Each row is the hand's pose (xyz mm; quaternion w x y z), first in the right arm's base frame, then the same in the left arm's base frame.
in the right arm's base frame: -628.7 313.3 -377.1 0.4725 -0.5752 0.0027 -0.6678
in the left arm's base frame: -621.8 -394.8 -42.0 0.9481 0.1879 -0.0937 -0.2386
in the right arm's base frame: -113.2 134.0 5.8 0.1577 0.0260 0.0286 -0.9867
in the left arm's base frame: -246.0 -580.4 476.5 0.6389 0.3921 0.5437 -0.3775
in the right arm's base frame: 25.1 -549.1 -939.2 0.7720 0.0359 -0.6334 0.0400
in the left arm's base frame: 80.3 536.1 315.5 0.1457 0.8097 -0.5573 0.1124
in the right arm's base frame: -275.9 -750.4 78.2 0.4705 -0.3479 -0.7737 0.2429
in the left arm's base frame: 573.8 -408.5 141.3 0.0545 0.4637 -0.8700 -0.1582
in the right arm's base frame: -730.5 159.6 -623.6 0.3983 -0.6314 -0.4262 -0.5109
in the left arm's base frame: -580.0 -141.4 -211.6 0.7204 0.3150 -0.4066 -0.4652
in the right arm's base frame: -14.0 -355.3 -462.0 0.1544 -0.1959 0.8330 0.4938
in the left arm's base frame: 60.1 25.9 394.0 0.1634 -0.6405 -0.0265 0.7499
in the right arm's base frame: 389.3 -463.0 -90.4 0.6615 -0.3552 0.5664 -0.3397
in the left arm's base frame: 348.9 -196.0 817.9 0.9032 -0.0194 0.0680 0.4235
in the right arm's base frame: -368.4 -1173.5 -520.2 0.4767 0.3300 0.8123 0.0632
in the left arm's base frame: 744.6 256.0 -132.2 0.2647 -0.0488 0.4110 0.8710
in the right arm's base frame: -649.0 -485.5 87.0 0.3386 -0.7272 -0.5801 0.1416
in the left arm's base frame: 275.6 -580.6 -160.2 0.3233 0.1195 -0.8924 -0.2914
